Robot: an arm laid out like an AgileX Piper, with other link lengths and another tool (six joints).
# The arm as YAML. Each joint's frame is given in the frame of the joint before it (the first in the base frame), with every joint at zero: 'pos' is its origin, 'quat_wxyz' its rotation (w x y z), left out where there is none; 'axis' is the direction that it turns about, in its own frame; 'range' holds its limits. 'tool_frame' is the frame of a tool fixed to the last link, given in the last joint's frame.
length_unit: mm
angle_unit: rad
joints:
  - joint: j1
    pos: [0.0, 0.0, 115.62]
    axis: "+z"
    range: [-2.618, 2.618]
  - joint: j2
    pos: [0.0, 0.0, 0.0]
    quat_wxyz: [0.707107, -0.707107, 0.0, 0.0]
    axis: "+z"
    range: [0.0, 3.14]
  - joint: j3
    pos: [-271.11, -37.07, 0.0]
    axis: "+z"
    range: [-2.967, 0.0]
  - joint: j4
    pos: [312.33, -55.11, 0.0]
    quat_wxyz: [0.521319, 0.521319, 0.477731, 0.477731]
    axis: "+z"
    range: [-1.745, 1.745]
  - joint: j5
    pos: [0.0, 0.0, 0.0]
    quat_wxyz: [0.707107, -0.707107, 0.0, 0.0]
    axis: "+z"
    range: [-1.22, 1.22]
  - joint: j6
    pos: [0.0, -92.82, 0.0]
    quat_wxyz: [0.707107, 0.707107, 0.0, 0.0]
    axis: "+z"
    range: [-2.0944, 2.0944]
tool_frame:
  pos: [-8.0, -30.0, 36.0]
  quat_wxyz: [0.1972, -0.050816, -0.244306, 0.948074]
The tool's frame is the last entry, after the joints.
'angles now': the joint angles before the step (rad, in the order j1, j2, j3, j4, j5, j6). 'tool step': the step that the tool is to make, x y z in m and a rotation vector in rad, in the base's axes. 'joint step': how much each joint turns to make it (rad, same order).
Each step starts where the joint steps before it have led.
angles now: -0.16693 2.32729 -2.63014 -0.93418 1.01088 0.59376
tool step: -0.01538 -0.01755 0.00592 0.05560 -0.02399 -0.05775
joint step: -0.03501 0.00789 -0.05512 0.04462 0.05595 0.00063
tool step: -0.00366 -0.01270 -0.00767 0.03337 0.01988 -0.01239
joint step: -0.02669 -0.00709 0.02241 0.03685 0.00632 -0.01067
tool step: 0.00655 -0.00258 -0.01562 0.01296 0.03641 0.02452
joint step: -0.00589 -0.01544 0.07120 0.01821 -0.03128 -0.00531
